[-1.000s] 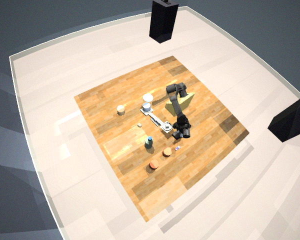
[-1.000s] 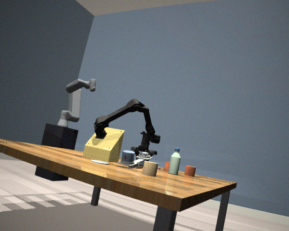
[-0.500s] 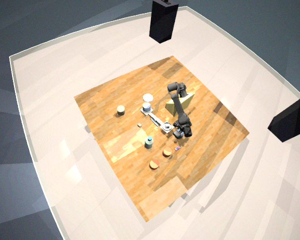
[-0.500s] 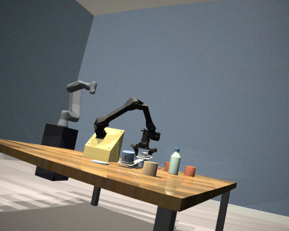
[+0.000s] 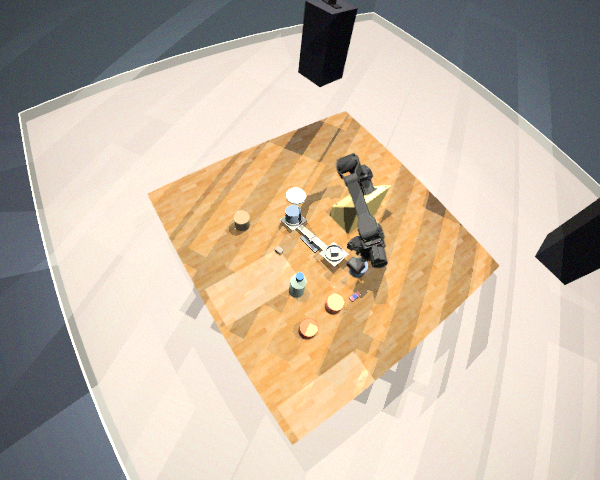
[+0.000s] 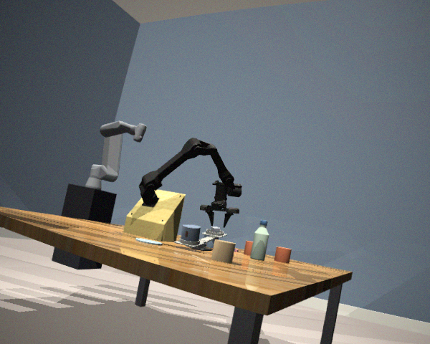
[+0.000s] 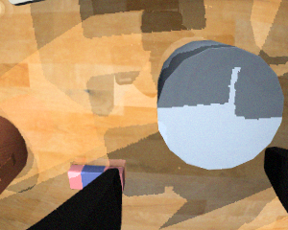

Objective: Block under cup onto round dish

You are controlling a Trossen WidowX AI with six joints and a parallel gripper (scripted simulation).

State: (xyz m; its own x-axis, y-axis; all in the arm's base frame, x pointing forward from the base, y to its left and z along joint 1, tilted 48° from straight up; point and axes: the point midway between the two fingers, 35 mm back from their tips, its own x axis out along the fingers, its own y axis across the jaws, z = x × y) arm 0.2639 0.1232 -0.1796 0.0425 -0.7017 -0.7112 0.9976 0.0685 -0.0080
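My gripper tip is 48 cm to the left of the round dish, 10 cm above it and 8 cm past it. Also, from my gripper tip: cup (7 cm below, 2 cm behind, 1 cm to the left); then balance (24 cm to the right, 8 cm below, 4 cm ahead); then balance beam (24 cm to the right, 7 cm below, 4 cm ahead).
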